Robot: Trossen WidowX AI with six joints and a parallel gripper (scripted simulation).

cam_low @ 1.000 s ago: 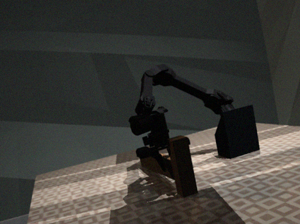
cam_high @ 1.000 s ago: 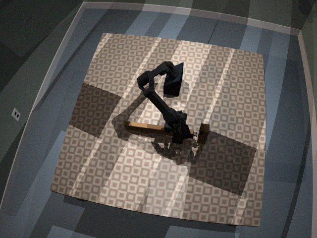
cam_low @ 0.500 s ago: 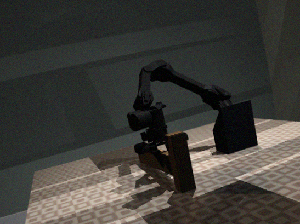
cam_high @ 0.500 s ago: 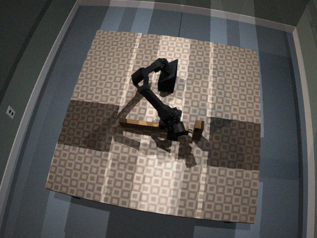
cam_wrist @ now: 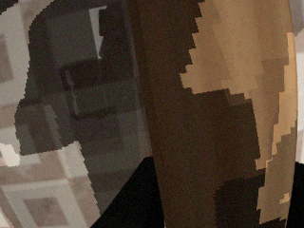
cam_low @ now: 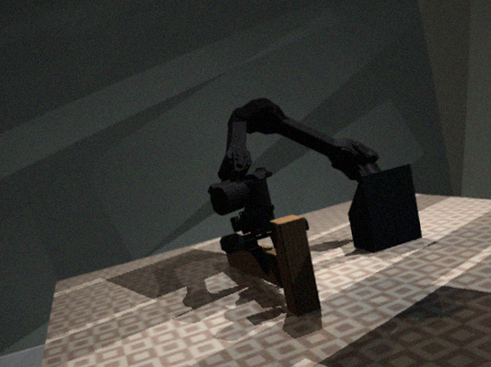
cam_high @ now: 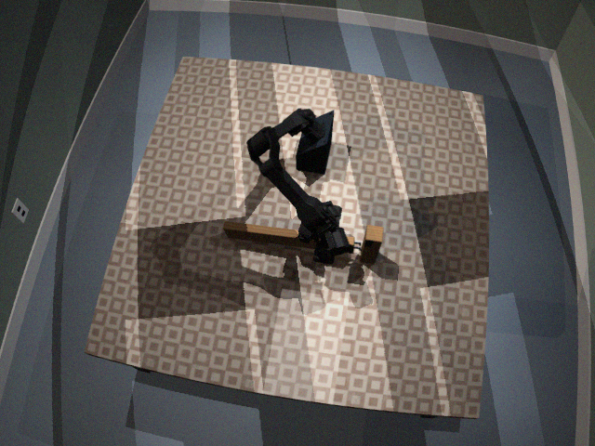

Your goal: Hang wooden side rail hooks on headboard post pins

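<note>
Right now the headboard post is 14 cm to the left of my gripper tip, 4 cm above it and 2 cm ahead of it.
</note>
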